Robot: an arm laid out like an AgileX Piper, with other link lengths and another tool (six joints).
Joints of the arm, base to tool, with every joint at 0 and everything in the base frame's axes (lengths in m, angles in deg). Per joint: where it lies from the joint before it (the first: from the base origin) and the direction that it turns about. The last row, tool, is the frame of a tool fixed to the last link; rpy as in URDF.
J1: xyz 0.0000 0.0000 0.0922 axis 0 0 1
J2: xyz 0.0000 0.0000 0.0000 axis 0 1 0
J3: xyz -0.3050 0.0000 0.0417 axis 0 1 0
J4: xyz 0.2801 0.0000 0.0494 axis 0.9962 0 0.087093
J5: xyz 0.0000 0.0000 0.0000 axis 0 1 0
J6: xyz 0.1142 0.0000 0.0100 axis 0.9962 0 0.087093
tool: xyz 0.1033 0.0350 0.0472 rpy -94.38 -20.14 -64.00
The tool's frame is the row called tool.
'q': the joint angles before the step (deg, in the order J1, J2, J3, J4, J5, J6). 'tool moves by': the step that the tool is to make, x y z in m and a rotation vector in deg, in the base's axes. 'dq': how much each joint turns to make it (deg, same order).
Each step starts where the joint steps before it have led.
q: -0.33 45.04 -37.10 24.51 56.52 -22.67
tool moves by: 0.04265 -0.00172 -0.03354 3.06 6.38 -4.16
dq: 0.01 11.99 -0.17 2.95 -6.46 1.13
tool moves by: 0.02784 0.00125 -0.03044 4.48 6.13 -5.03
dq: 0.00 9.08 -0.05 4.58 -4.11 1.91
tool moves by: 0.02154 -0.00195 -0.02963 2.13 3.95 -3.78
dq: -0.01 7.51 0.00 3.62 -4.26 -0.01
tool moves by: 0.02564 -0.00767 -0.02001 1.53 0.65 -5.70
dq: 0.01 5.69 -0.01 4.51 -6.33 -0.05
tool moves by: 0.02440 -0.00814 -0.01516 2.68 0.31 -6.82
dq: -0.01 4.94 -0.21 7.11 -5.64 -0.85
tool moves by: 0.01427 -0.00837 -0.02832 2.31 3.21 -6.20
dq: 0.00 5.81 -0.13 6.17 -3.73 -0.21
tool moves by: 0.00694 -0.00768 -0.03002 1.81 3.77 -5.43
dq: 0.00 5.35 -0.06 5.47 -2.60 -0.18
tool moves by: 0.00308 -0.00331 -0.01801 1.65 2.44 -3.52
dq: 0.00 3.30 -0.18 4.36 -0.96 -0.60
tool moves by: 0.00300 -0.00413 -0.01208 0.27 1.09 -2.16
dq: 0.00 2.23 -0.18 3.12 -1.28 -1.25
